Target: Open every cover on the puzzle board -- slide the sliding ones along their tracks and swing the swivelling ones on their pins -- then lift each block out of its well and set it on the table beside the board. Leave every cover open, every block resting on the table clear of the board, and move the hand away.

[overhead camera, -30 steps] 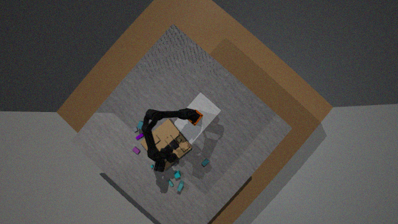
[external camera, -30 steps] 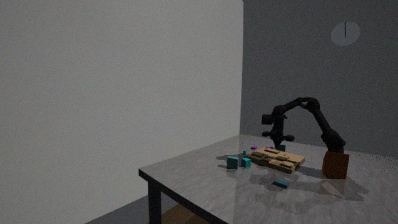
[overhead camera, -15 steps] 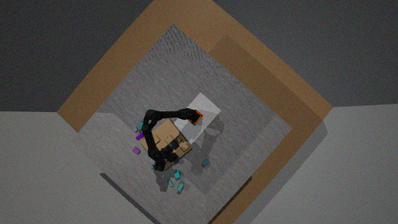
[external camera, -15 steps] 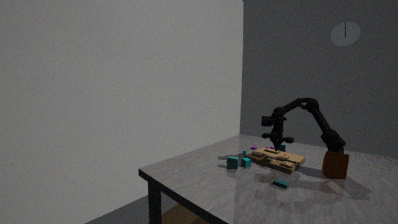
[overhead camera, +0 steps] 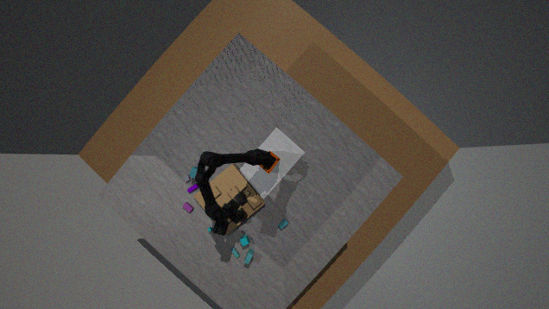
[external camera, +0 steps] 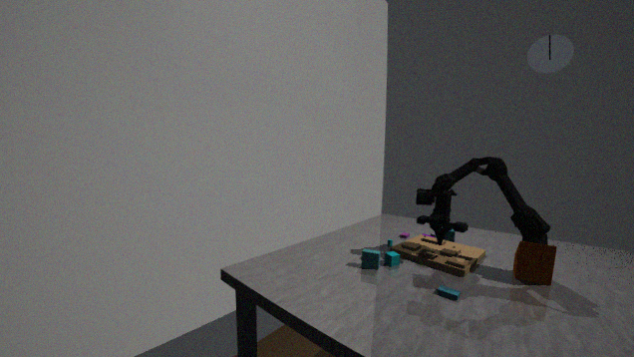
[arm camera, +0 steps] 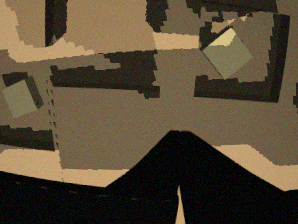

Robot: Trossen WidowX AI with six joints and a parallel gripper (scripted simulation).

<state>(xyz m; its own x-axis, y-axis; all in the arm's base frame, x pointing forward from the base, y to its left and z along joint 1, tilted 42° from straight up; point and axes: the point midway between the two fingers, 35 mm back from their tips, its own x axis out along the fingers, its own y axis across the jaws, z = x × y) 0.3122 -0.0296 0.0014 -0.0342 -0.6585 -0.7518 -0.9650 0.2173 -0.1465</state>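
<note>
Right now the tan puzzle board is 4 cm below my gripper tip, 3 cm to the right of it and 1 cm ahead of it. Also, from my gripper tip: flat teal block 30 cm to the left, 6 cm behind, 5 cm below.
</note>
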